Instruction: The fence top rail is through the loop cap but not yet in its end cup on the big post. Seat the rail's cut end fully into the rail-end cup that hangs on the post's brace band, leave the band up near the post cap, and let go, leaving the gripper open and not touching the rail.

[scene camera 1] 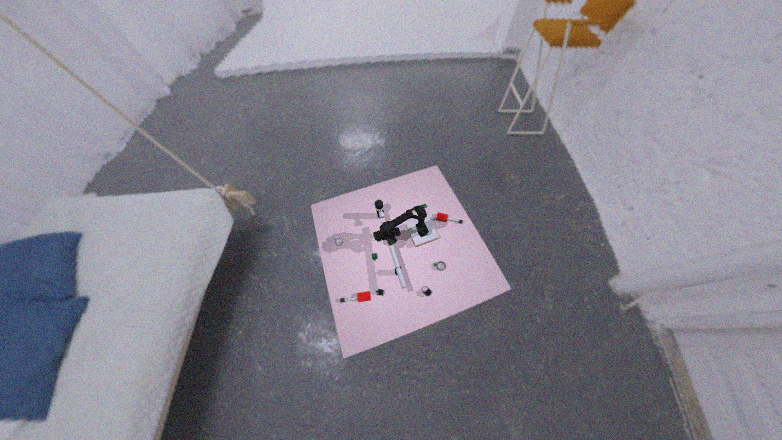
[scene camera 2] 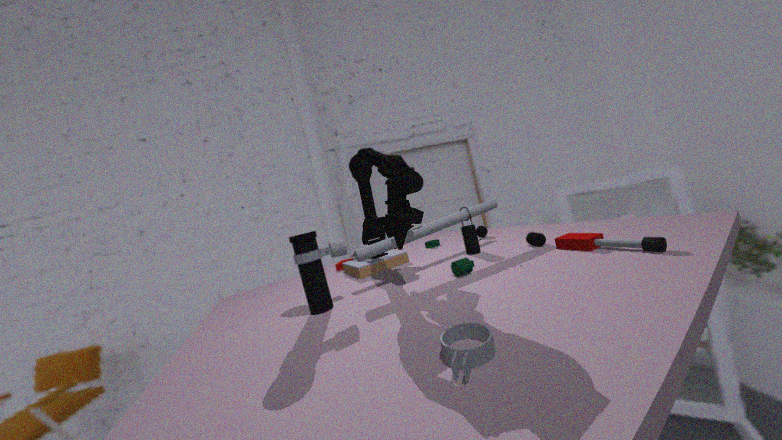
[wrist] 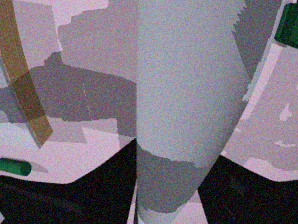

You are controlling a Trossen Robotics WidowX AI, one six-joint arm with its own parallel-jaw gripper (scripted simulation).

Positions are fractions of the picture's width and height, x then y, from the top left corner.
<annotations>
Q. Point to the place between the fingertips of the gripper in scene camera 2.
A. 0.51, 0.57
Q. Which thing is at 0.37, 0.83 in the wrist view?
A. The gripper.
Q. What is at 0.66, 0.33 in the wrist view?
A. A grey top rail.
</annotations>
